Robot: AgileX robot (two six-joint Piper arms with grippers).
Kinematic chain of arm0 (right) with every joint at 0, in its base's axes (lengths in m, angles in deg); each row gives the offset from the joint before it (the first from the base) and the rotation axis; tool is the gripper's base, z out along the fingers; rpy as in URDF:
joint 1: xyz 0 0 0.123 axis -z
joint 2: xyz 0 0 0 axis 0.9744 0.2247 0
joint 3: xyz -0.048 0.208 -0.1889 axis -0.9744 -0.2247 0
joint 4: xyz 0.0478 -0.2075 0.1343 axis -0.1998 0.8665 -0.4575
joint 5: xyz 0 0 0 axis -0.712 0.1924 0.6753
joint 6: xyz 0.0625 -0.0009 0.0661 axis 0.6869 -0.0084 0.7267
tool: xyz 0 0 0 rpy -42.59 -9.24 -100.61
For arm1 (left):
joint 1: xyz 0 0 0.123 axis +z
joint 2: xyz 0 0 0 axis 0.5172 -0.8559 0
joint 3: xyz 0.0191 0.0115 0.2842 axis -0.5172 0.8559 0
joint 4: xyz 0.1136 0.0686 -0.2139 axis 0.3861 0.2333 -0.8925
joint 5: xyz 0 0 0 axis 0.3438 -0.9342 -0.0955
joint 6: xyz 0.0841 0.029 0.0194 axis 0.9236 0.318 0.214
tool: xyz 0 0 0 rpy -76.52 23.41 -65.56
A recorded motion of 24 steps. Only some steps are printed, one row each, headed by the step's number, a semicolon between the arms.
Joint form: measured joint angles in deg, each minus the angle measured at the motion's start. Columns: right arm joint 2, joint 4, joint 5, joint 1, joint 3, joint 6; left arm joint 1, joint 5, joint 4, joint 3, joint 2, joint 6.
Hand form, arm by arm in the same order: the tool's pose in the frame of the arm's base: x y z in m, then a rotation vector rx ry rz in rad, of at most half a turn. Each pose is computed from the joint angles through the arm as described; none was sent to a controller.
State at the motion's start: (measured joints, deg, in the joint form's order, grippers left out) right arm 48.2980 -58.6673 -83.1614 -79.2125 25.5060 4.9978; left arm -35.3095 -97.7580 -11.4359 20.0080 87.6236 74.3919
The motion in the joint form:
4: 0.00 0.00 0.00 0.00 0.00 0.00; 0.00 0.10 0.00 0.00 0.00 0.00
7: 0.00 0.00 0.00 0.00 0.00 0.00; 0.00 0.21 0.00 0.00 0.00 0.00
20: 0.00 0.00 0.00 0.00 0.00 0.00; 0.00 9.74 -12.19 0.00 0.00 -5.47
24: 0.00 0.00 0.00 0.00 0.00 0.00; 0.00 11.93 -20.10 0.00 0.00 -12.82
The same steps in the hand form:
4: 0.0519 0.0074 0.1714 0.0973 1.8691 0.2105; 0.0522 -0.0034 0.1714 0.1216 1.8653 -0.0031
7: 0.0519 0.0074 0.1714 0.0973 1.8691 0.2105; 0.0522 -0.0034 0.1716 0.1215 1.8634 -0.0032
20: 0.0519 0.0074 0.1714 0.0973 1.8691 0.2105; 0.0551 -0.0078 0.1868 -0.1135 1.7005 -0.2694
24: 0.0519 0.0074 0.1714 0.0973 1.8691 0.2105; 0.0554 -0.0092 0.1907 -0.3197 1.6454 -0.4862

